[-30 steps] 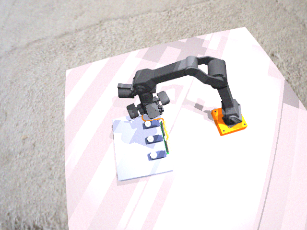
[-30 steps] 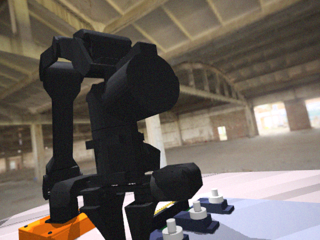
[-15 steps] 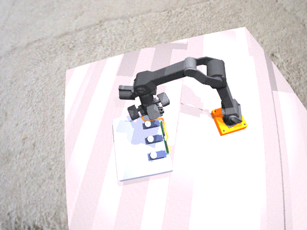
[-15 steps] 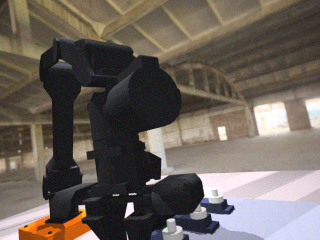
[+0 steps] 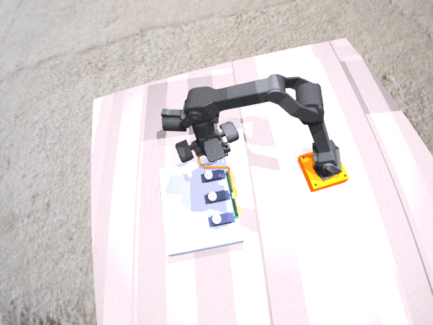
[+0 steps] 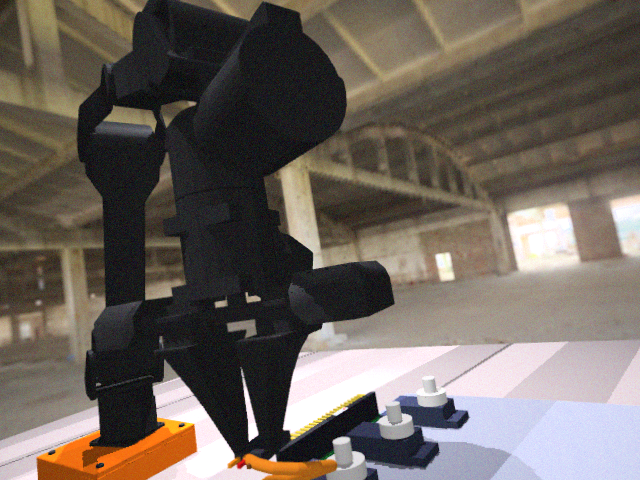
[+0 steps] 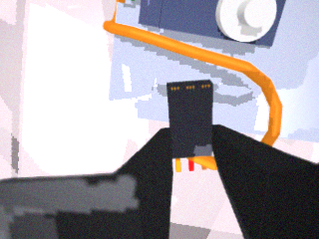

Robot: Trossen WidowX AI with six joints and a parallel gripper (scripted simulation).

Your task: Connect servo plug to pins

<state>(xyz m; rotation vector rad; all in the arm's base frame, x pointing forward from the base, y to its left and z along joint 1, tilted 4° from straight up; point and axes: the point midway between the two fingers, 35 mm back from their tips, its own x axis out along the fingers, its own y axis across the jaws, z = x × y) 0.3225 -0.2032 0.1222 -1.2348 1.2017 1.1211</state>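
Right now my gripper tip is 15 cm to the right of the white band and 3 cm above it. Also, from my gripper tip: black pin header 14 cm to the left, 4 cm below, 1 cm behind; red dot 16 cm to the left, 3 cm below; pale holder plate 15 cm ahead, 10 cm to the left, 8 cm below.
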